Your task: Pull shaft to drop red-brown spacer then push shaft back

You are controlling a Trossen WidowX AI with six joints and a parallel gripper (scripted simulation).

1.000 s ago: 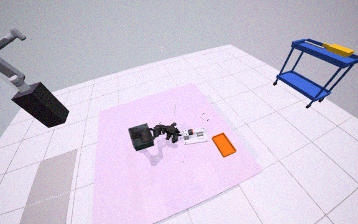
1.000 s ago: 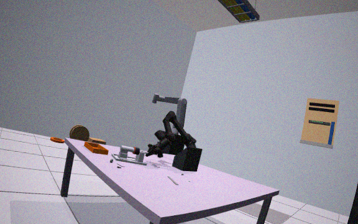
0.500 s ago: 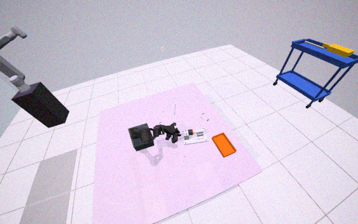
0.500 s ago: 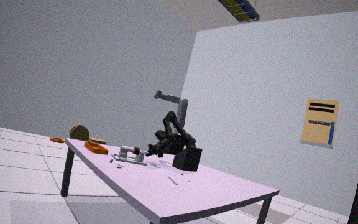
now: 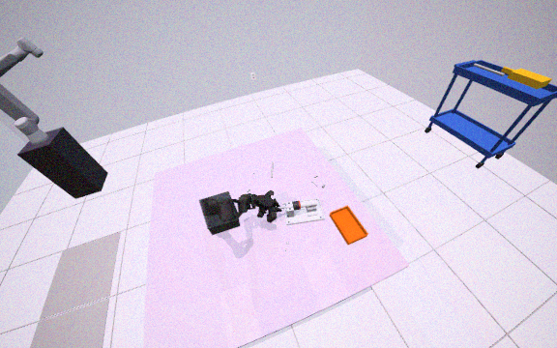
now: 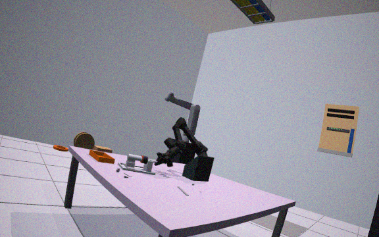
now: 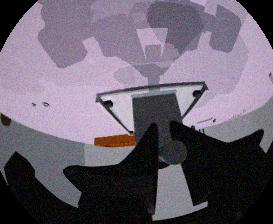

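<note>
My gripper tip is now 50 mm short of the shaft, 20 mm below it and 10 mm to the left of it. Round my gripper tip: orange tray (320 mm ahead, 210 mm to the right, 50 mm below).
</note>
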